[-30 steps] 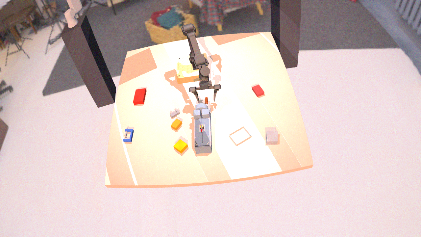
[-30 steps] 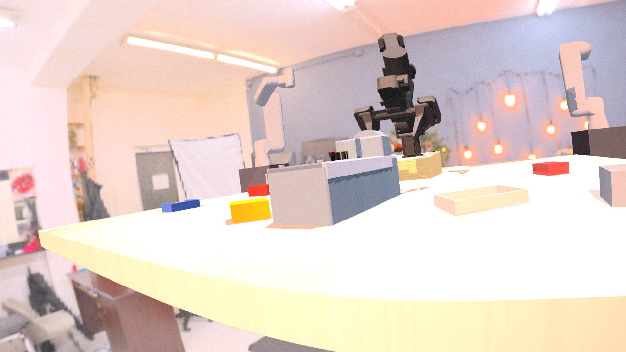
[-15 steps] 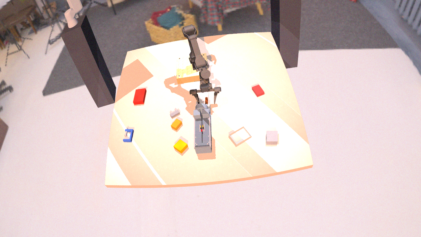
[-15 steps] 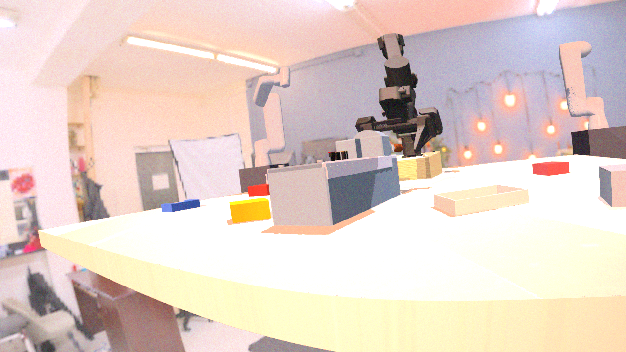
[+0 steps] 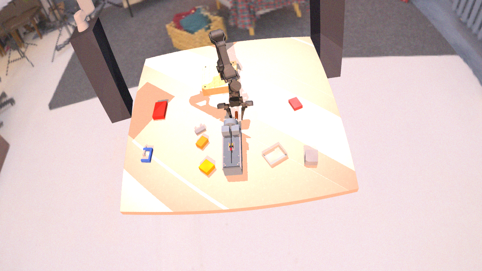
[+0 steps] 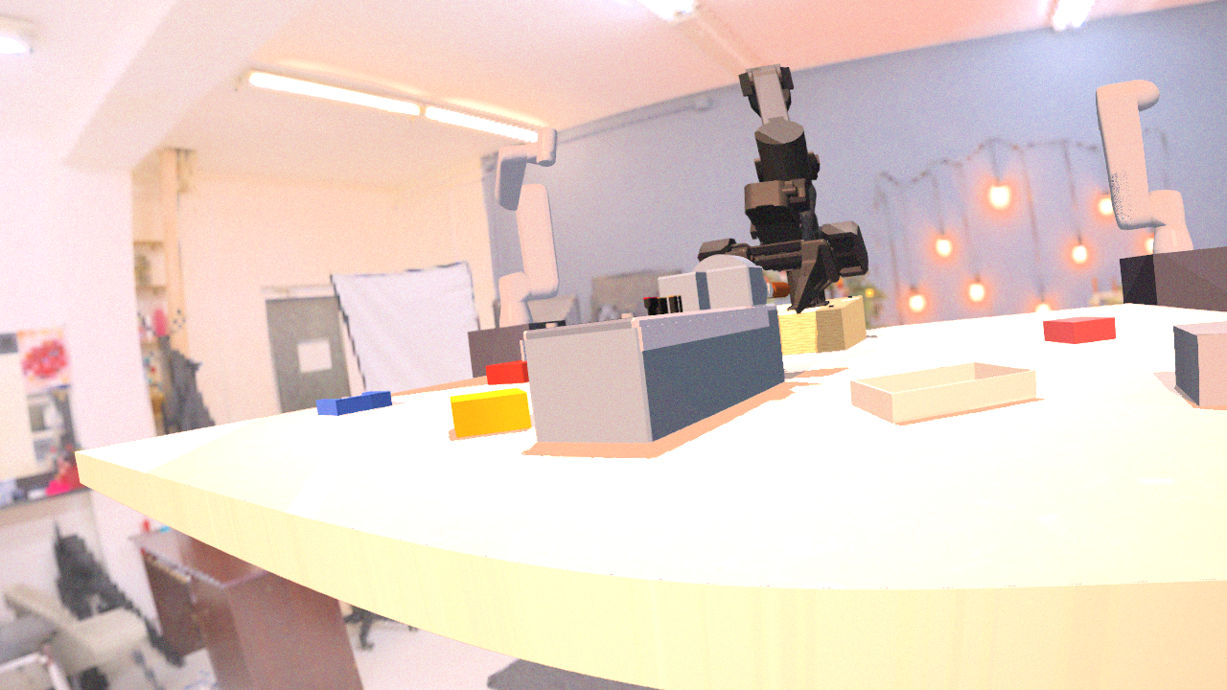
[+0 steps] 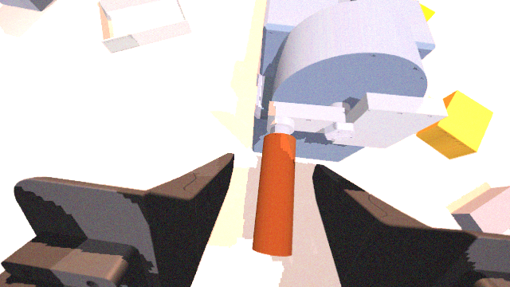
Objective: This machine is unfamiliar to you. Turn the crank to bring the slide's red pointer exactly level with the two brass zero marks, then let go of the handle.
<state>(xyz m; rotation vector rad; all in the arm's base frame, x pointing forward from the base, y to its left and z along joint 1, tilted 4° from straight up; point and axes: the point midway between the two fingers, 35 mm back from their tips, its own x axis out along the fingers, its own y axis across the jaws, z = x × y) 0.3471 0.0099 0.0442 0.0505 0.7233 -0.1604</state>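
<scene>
Now: the orange crank handle 20 mm behind my gripper tip and 20 mm above it. The rest, counted from my gripper tip: shallow white tray: 230 mm ahead, 150 mm to the left, 60 mm below; red pointer: 190 mm ahead, 60 mm to the right, 20 mm above; yellow cube: 210 mm ahead, 200 mm to the right, 50 mm below.
</scene>
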